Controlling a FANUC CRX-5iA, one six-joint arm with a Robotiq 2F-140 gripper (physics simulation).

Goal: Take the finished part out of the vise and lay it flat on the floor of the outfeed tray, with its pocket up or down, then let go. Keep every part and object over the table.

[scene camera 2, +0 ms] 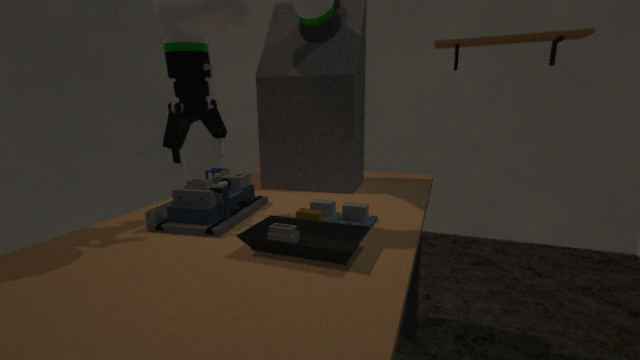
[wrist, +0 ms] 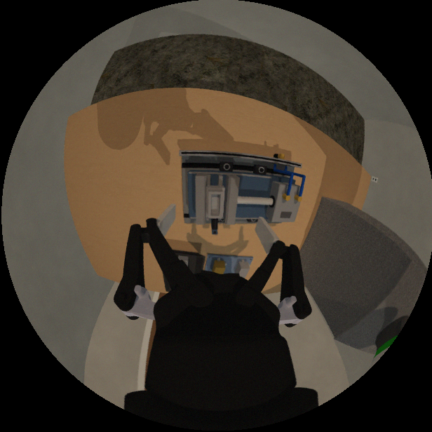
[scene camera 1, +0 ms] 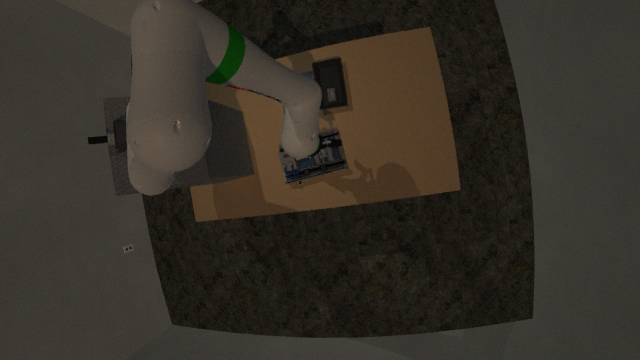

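Seen in the pictures: gripper, between the fingertips: (scene camera 2: 202, 169); arm's base, origin of its link: (scene camera 2: 320, 26).
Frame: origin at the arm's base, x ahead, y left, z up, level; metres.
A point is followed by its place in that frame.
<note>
The vise (scene camera 1: 341, 161) @(x 0.584, y -0.212, z -0.538 m) (scene camera 2: 197, 214) @(x 0.576, y -0.124, z -0.513 m) (wrist: 254, 184) stands on the table with blue body and grey jaws. A light grey part (scene camera 2: 199, 184) @(x 0.533, y -0.144, z -0.451 m) (wrist: 215, 202) with a rectangular pocket facing up sits between its jaws; whether both jaws press on it I cannot tell. My gripper (scene camera 2: 200, 161) @(x 0.518, y -0.143, z -0.416 m) (wrist: 216, 217) is wide open and empty, pointing down above the vise, with its fingertips above the part in scene camera 2. The dark tray (scene camera 1: 343, 75) @(x 0.673, y 0.179, z -0.517 m) (scene camera 2: 300, 249) @(x 0.665, y 0.169, z -0.528 m) stands beside the vise; another light grey part (scene camera 1: 331, 94) @(x 0.599, y 0.104, z -0.525 m) (scene camera 2: 283, 233) @(x 0.613, y 0.112, z -0.522 m) lies in it, near one end. In the wrist view a finger partly hides the tray.
A blue plate (scene camera 2: 371, 221) @(x 0.404, y 0.259, z -0.550 m) (wrist: 230, 258) beside the tray bears two grey blocks and a yellow block (scene camera 2: 310, 215) @(x 0.490, y 0.128, z -0.519 m) (wrist: 219, 265). Blue bent tubes (scene camera 2: 216, 170) @(x 0.376, y -0.201, z -0.450 m) (wrist: 303, 184) rise at one vise end. A large grey pedestal (scene camera 2: 310, 130) @(x 0.120, y 0.000, z -0.347 m) (wrist: 355, 265) stands behind.
</note>
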